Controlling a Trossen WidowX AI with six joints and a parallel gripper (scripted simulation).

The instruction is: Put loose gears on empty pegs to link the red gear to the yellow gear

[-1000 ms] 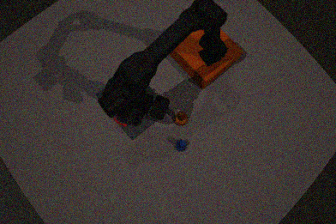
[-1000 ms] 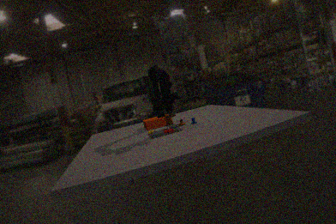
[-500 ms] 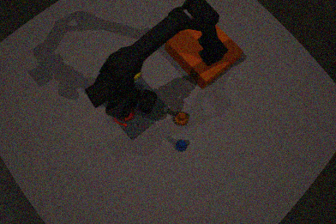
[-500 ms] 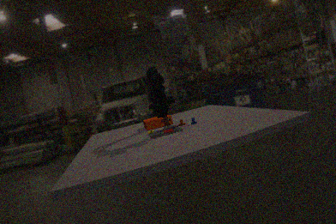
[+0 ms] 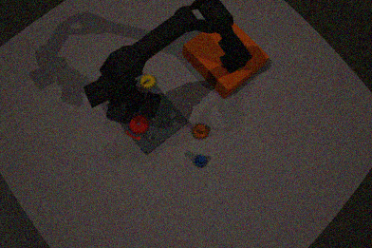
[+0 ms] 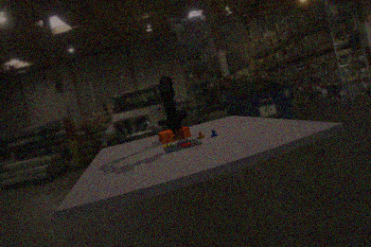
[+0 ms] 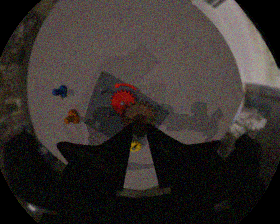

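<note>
My gripper tip is now 24 cm to the right of the blue gear, 12 cm past it and 7 cm above it. Round my gripper tip: brown gear 1 cm below; orange gear 17 cm behind, 15 cm to the left, 7 cm below; red gear 8 cm below, 4 cm to the left, 1 cm behind.
</note>
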